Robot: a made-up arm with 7 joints. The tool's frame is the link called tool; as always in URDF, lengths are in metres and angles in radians. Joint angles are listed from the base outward.
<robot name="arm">
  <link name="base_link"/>
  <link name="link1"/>
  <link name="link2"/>
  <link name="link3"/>
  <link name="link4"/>
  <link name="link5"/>
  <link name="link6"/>
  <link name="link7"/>
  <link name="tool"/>
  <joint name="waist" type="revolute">
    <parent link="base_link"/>
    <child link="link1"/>
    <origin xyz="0 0 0.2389"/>
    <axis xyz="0 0 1"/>
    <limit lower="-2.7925" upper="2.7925"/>
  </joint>
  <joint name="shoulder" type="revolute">
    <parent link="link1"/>
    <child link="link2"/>
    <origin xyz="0 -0.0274 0.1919" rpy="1.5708 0 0"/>
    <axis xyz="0 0 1"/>
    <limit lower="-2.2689" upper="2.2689"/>
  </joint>
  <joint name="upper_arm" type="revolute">
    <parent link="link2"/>
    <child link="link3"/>
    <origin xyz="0 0.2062 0.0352" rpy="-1.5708 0 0"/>
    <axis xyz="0 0 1"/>
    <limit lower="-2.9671" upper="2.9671"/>
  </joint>
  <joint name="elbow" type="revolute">
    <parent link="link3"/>
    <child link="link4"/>
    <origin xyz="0.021 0.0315 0.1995" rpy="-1.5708 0 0"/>
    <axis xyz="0 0 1"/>
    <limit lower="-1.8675" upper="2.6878"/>
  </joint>
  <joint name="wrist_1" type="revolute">
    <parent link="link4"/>
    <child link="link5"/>
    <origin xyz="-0.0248 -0.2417 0.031" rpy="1.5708 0 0"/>
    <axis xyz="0 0 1"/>
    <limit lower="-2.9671" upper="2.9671"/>
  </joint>
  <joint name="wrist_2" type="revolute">
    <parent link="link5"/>
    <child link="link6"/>
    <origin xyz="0 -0.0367 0.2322" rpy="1.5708 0 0"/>
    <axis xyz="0 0 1"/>
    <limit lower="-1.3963" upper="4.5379"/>
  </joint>
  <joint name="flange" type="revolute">
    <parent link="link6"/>
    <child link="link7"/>
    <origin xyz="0.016 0.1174 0.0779" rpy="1.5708 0 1.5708"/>
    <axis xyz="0 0 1"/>
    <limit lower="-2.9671" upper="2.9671"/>
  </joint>
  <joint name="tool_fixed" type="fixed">
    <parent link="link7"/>
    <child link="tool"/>
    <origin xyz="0 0 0"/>
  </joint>
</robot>
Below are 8 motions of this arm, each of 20 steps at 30 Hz.
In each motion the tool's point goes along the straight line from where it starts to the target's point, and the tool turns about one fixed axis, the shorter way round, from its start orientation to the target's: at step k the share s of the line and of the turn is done. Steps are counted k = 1, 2, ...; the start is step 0. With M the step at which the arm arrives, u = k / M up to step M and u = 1 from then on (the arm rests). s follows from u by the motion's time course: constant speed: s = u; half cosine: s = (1 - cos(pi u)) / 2; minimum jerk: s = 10 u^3 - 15 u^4 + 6 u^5.
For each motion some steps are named. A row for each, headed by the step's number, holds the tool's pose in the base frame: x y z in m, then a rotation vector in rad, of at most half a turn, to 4 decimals.
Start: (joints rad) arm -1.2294 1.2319 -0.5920 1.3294 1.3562 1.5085 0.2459
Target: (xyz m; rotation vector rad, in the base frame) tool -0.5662 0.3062 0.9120 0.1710 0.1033 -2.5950
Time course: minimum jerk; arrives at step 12
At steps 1, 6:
1: -0.4943 0.1526 0.9511 0.7045 0.2756 -2.8411
6: -0.5301 0.2290 0.9316 0.4299 0.1872 -2.7308

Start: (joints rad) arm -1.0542 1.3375 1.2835 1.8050 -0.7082 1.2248 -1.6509
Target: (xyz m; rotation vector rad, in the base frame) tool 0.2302 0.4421 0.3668 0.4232 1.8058 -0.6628
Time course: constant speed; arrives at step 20
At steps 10, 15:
10: 0.2309 0.5265 0.5108 0.1146 1.5280 -0.5588
15: 0.2305 0.4843 0.4388 0.2657 1.6694 -0.6117

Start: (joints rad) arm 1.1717 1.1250 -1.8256 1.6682 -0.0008 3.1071 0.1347
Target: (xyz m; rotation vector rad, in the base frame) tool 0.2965 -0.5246 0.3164 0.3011 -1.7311 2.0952
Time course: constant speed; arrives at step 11
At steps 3, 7, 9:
3: 0.2371 -0.5548 0.4339 0.0372 -1.6019 2.2522
7: 0.2668 -0.5397 0.3751 0.1699 -1.6694 2.1769
9: 0.2817 -0.5322 0.3458 0.2357 -1.7010 2.1368

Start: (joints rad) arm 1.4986 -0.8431 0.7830 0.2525 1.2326 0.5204 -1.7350
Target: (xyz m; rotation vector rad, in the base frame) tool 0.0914 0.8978 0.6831 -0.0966 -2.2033 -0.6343
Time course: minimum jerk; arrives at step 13
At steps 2, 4, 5, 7, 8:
2: -0.0259 0.8364 0.9255 0.1688 -1.0985 -0.6585
4: -0.0084 0.8456 0.8893 0.1350 -1.2638 -0.6642
5: 0.0058 0.8530 0.8599 0.1061 -1.3981 -0.6667
7: 0.0397 0.8708 0.7899 0.0321 -1.7177 -0.6640
8: 0.0562 0.8794 0.7557 -0.0068 -1.8734 -0.6581

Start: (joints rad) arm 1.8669 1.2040 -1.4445 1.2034 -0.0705 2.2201 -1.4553
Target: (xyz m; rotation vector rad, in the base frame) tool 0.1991 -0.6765 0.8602 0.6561 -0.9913 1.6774
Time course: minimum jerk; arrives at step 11
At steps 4, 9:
4: 0.4915 -0.5335 0.7236 1.1937 -0.6125 2.0053
9: 0.2168 -0.6679 0.8519 0.6883 -0.9717 1.6998

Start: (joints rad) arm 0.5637 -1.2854 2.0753 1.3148 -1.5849 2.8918 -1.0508
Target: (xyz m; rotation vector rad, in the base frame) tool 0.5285 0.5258 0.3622 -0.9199 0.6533 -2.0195
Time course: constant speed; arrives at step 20
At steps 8, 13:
8: 0.4241 0.4732 0.6590 -0.2279 0.4883 -2.2017
13: 0.4676 0.4951 0.5353 -0.5194 0.5615 -2.1442

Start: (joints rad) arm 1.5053 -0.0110 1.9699 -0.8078 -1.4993 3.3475 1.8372
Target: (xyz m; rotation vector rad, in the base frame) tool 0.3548 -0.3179 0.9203 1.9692 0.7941 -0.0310
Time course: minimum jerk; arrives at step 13
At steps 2, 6, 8, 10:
2: 0.3904 0.0562 0.9795 1.6329 0.6832 -0.2353
6: 0.3758 -0.0977 0.9551 1.7725 0.7297 -0.1546
8: 0.3655 -0.2058 0.9380 1.8695 0.7616 -0.0952
10: 0.3579 -0.2854 0.9254 1.9404 0.7848 -0.0498

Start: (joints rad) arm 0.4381 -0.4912 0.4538 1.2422 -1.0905 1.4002 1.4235
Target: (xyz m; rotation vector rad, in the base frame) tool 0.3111 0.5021 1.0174 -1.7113 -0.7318 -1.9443
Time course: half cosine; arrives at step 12
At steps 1, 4, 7, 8, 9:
1: 0.4958 0.4895 0.9181 -1.9951 -0.2238 -1.3095
4: 0.4520 0.4925 0.9416 -1.9475 -0.3416 -1.4656
7: 0.3807 0.4974 0.9800 -1.8442 -0.5373 -1.7131
8: 0.3581 0.4989 0.9921 -1.8045 -0.6003 -1.7896
9: 0.3386 0.5002 1.0026 -1.7677 -0.6546 -1.8543

